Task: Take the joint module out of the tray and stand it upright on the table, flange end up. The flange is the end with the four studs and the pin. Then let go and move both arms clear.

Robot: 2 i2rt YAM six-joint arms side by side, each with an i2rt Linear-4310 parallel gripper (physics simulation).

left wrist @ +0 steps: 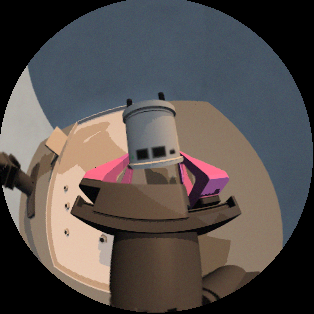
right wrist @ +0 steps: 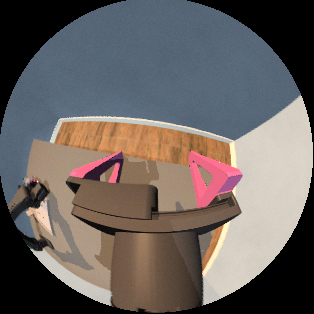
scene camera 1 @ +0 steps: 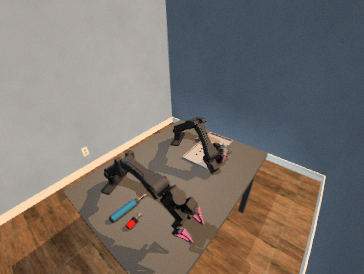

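Where they show: left gripper, fingertip midpoint: (left wrist: 155, 154) (right wrist: 32, 183) (scene camera 1: 223, 153); right gripper, fingertip midpoint: (right wrist: 155, 154) (scene camera 1: 197, 233); left arm's base, link origin: (left wrist: 32, 188) (scene camera 1: 178, 139); right arm's base, link origin: (scene camera 1: 114, 182).
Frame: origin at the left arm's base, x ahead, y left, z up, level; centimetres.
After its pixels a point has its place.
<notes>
The grey cylindrical joint module (scene camera 1: 224, 149) {x 40.8, y -13.9, z 7.6 cm} (left wrist: 152, 134) {x 39.4, y -14.0, z 7.6 cm} is held between the pink fingers of my left gripper (scene camera 1: 223, 157) {x 40.3, y -12.6, z 2.5 cm} (left wrist: 155, 154) {x 40.3, y -12.6, z 2.5 cm}. In the left wrist view its flange end, with two dark studs showing, points up and away from the wrist; its other end is partly hidden by the gripper. In the scene view the module is small and partly hidden beside the right edge of the pale tray (scene camera 1: 192, 157) {x 18.4, y -20.9, z 0.4 cm} (left wrist: 71, 162) {x 24.6, y -2.8, z 0.4 cm} (right wrist: 45, 220) {x 18.9, y -18.9, z 0.4 cm}; its exact height and tilt cannot be told. My right gripper (scene camera 1: 197, 232) {x 37.8, y -84.6, z 16.3 cm} (right wrist: 155, 154) {x 37.8, y -84.6, z 16.3 cm} is open and empty near the table's front right edge.
The table (scene camera 1: 227, 182) {x 46.7, y -38.2, z 0.0 cm} carries a blue-handled tool (scene camera 1: 123, 210) {x -4.9, y -78.2, z 3.6 cm} and a small red-handled tool (scene camera 1: 131, 223) {x 2.9, y -83.3, z 3.1 cm} at the front left. Several small dark-holed fasteners (left wrist: 67, 206) {x 22.9, y -12.4, z 0.7 cm} show on the tray floor. A beige block (left wrist: 58, 141) {x 21.4, y 4.1, z 3.7 cm} stands at the tray's edge.
</notes>
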